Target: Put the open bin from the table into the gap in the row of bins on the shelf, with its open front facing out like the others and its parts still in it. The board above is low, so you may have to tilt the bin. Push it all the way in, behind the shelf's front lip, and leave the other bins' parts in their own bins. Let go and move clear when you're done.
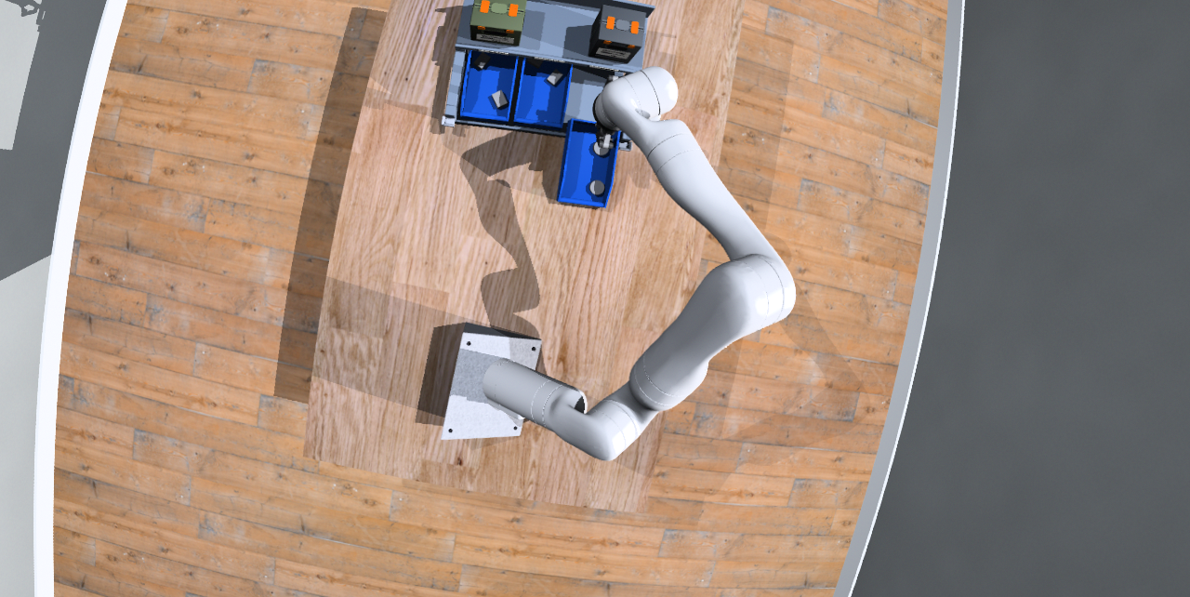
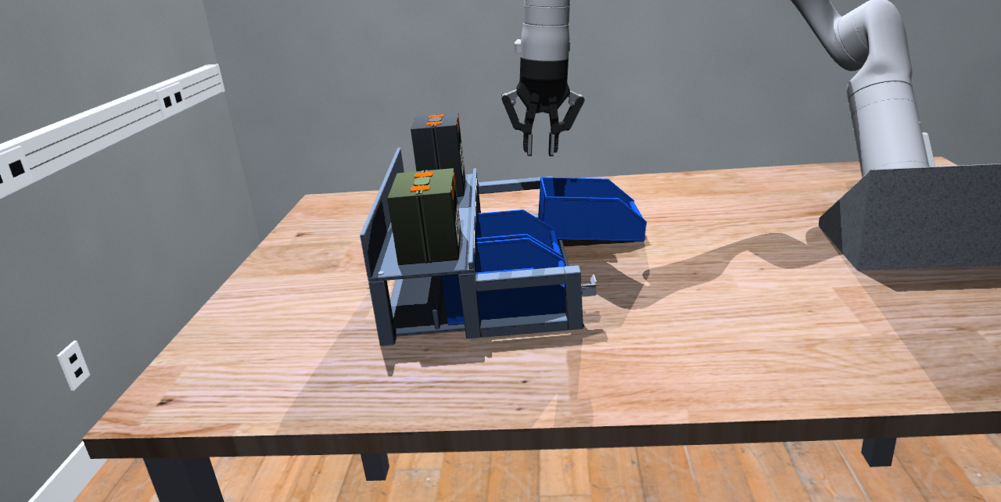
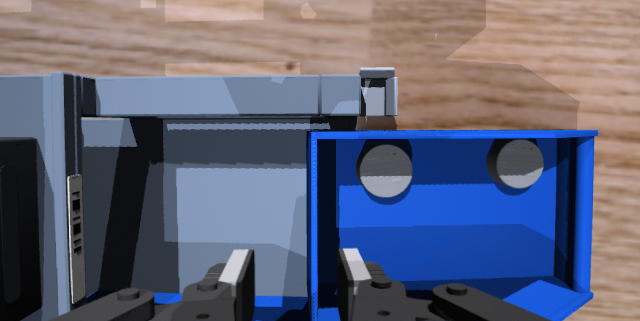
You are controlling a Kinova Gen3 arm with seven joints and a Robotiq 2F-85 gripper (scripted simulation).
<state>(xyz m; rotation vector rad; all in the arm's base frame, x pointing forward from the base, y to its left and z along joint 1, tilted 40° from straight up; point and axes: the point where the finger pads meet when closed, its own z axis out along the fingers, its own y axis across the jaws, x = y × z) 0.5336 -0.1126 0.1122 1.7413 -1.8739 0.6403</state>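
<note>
My gripper is now 140 mm above the round grey part, 40 mm past it and 20 mm to the left of it. From my hand the other things lie so: green box: 210 mm to the left, 180 mm ahead, 20 mm below; then dark box: 170 mm ahead, 20 mm to the right, 10 mm below; then shelf: 110 mm to the left, 110 mm ahead, 100 mm below.
</note>
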